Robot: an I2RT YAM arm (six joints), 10 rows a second.
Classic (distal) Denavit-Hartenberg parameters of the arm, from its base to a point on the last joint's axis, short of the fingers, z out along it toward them. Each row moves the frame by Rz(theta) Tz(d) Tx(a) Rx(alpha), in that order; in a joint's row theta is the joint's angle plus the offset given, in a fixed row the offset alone. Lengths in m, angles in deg.
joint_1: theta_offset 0, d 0.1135, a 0.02, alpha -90
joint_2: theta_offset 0, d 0, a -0.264, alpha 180
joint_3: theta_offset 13.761, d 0, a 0.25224, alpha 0
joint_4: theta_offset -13.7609, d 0, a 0.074, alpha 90
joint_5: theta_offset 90, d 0, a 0, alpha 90
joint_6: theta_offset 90, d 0.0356, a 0, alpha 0
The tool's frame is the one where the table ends.
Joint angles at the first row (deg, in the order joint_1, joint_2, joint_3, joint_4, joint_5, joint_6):
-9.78 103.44 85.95 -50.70 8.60 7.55
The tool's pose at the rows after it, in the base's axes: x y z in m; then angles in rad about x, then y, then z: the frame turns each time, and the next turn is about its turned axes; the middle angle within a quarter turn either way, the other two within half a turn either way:
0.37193 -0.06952 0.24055 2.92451 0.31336 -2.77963
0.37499 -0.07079 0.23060 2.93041 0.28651 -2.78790
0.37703 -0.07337 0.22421 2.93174 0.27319 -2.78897
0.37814 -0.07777 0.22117 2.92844 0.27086 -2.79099
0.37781 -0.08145 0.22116 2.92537 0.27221 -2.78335
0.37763 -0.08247 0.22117 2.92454 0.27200 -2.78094
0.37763 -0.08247 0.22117 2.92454 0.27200 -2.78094
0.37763 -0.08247 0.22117 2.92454 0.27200 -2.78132
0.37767 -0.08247 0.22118 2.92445 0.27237 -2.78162
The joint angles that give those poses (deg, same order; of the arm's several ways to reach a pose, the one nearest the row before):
-9.78 105.36 85.93 -50.54 8.60 7.46
-9.89 106.91 85.89 -50.52 8.60 7.22
-10.22 107.92 85.84 -50.20 8.60 6.98
-10.83 108.44 85.84 -49.67 8.62 6.24
-11.38 108.46 85.84 -49.45 8.60 6.09
-11.53 108.46 85.84 -49.43 8.60 6.06
-11.53 108.46 85.84 -49.43 8.60 6.06
-11.53 108.46 85.84 -49.43 8.60 6.04
-11.53 108.46 85.84 -49.41 8.60 6.02

